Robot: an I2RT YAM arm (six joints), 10 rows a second.
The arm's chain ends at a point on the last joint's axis. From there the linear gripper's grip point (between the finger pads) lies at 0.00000 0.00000 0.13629 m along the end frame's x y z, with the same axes.
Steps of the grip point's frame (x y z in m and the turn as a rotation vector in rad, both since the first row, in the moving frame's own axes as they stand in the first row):
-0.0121, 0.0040, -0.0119, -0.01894, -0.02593, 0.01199
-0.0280, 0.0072, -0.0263, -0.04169, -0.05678, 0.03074
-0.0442, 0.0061, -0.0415, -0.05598, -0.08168, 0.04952
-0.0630, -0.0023, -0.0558, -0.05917, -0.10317, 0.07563
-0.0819, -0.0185, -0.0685, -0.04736, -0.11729, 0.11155
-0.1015, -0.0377, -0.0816, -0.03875, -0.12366, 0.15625
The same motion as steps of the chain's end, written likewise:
-0.0086, 0.0014, -0.0118, -0.01894, -0.02593, 0.01199
-0.0202, 0.0016, -0.0260, -0.04169, -0.05678, 0.03074
-0.0329, -0.0012, -0.0408, -0.05598, -0.08168, 0.04952
-0.0487, -0.0098, -0.0548, -0.05917, -0.10317, 0.07563
-0.0656, -0.0240, -0.0674, -0.04736, -0.11729, 0.11155
-0.0844, -0.0416, -0.0805, -0.03875, -0.12366, 0.15625

